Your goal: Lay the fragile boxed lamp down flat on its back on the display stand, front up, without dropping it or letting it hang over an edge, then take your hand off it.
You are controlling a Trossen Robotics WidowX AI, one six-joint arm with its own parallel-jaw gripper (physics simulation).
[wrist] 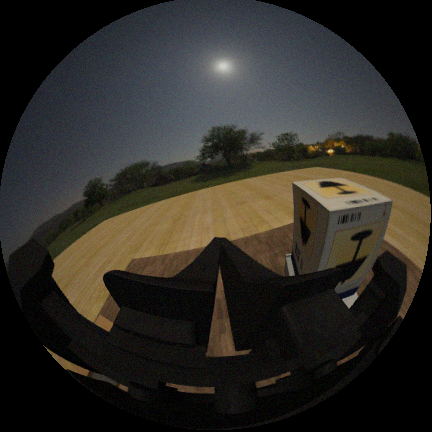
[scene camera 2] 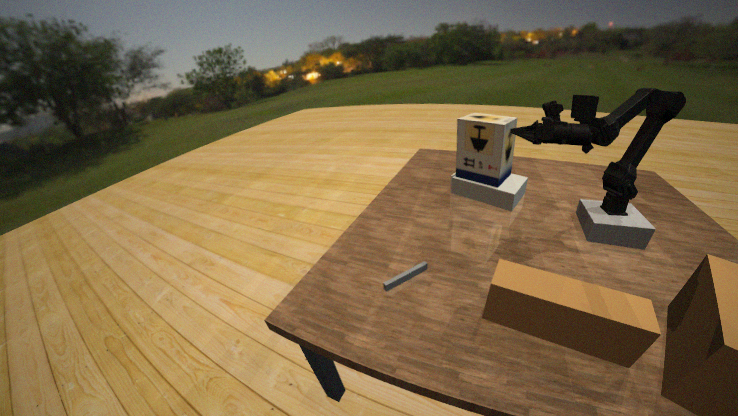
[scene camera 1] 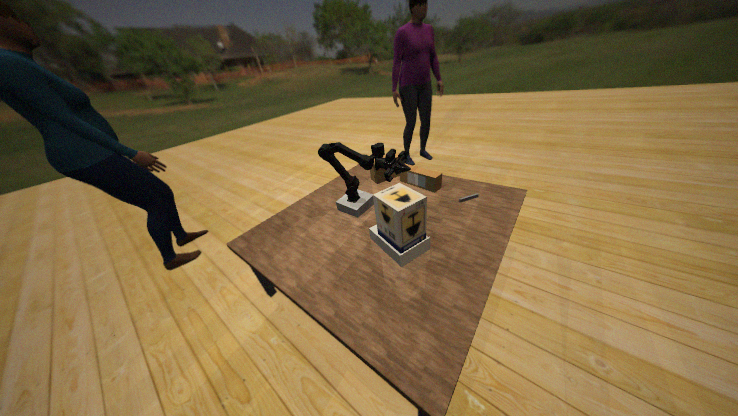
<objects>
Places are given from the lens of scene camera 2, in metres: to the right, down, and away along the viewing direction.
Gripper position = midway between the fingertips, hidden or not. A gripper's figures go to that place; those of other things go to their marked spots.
my gripper [scene camera 2: 510, 130]: 0.39, -0.21, 0.66
boxed lamp [scene camera 2: 485, 147]: 0.41, -0.21, 0.85
white display stand [scene camera 2: 509, 193]: 0.49, -0.05, 0.84
</objects>
